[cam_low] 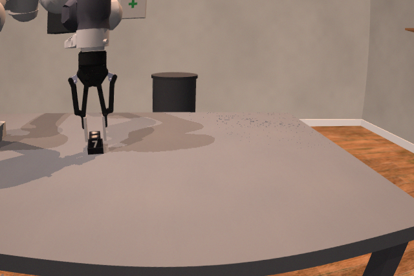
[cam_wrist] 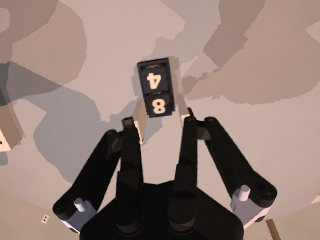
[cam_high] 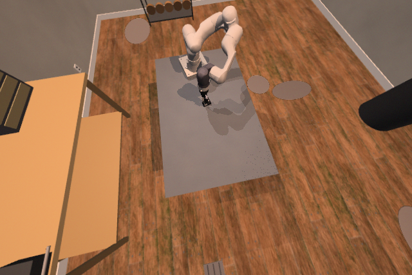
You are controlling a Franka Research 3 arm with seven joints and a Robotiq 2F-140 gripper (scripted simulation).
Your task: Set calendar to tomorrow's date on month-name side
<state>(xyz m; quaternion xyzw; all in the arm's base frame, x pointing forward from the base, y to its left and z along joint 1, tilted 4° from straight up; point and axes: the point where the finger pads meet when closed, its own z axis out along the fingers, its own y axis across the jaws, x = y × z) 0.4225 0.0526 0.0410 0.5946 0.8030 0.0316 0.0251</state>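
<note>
My hand is 1 cm past the tray, 2 cm to the right of it and 6 cm above it.
</note>
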